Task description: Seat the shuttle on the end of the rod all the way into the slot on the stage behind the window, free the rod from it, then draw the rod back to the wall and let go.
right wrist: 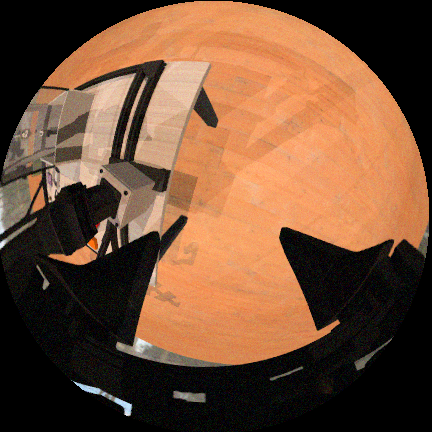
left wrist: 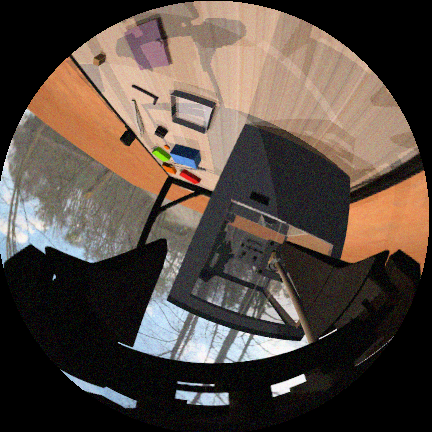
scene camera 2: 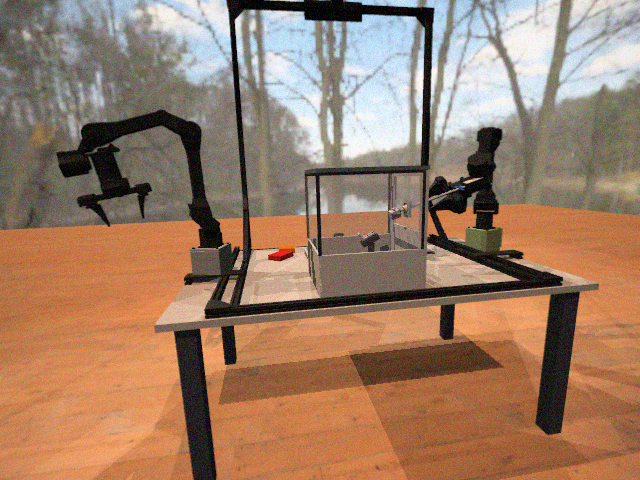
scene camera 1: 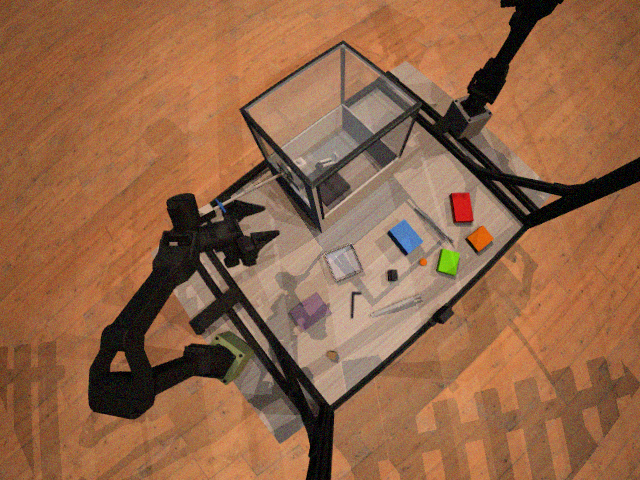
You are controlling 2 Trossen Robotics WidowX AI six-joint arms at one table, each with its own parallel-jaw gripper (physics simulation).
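Pixels of known places: left gripper, fingertip midpoint: (left wrist: 226, 246) (scene camera 1: 272, 219); right gripper, fingertip midpoint: (right wrist: 221, 235) (left wrist: 227, 240) (scene camera 2: 126, 222); left arm's base, link origin: (scene camera 2: 484, 228) (scene camera 1: 221, 359); right arm's base, link origin: (right wrist: 107, 198) (scene camera 2: 211, 245) (scene camera 1: 473, 107).
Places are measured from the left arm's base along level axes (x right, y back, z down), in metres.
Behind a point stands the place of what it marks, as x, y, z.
Observation:
The thin light rod (scene camera 1: 258, 181) @(-0.112, -0.442, -0.154) (scene camera 2: 443, 196) @(-0.132, -0.398, -0.162) (left wrist: 296, 296) @(-0.116, -0.425, -0.150) with a blue band (scene camera 1: 220, 206) @(-0.143, -0.343, -0.188) runs through the dark wall (left wrist: 300, 165) @(-0.084, -0.502, 0.045) into the glazed box. The pale shuttle (scene camera 1: 299, 161) @(-0.070, -0.548, -0.129) (scene camera 2: 397, 212) @(-0.086, -0.546, -0.116) is on its inner end, close behind the window. The grey stage (scene camera 1: 325, 162) (scene camera 2: 369, 238) stands further in and lower; shuttle and stage are apart. My left gripper (scene camera 1: 271, 221) @(-0.043, -0.385, -0.129) (left wrist: 226, 246) @(-0.043, -0.385, -0.129) is open outside the wall; the rod passes along its right-hand finger in the left wrist view, not gripped. My right gripper (scene camera 2: 125, 221) @(0.259, -1.290, -0.117) (right wrist: 221, 235) @(0.259, -1.290, -0.117) is open and empty, away from the box. The slot is too small to make out.
On the table are a silver-framed tray (scene camera 1: 342, 262) @(0.137, -0.413, 0.096), a purple block (scene camera 1: 310, 311) @(0.132, -0.236, 0.088), a blue block (scene camera 1: 405, 237) @(0.264, -0.569, 0.057), red (scene camera 1: 461, 207) @(0.379, -0.758, 0.077), orange (scene camera 1: 479, 238) @(0.472, -0.694, 0.076) and green (scene camera 1: 448, 261) @(0.416, -0.577, 0.077) blocks, a hex key (scene camera 1: 353, 304) @(0.230, -0.320, 0.091) and tweezers (scene camera 1: 396, 306) @(0.341, -0.379, 0.076). Black frame rails (scene camera 1: 268, 335) @(0.065, -0.112, 0.070) edge the table.

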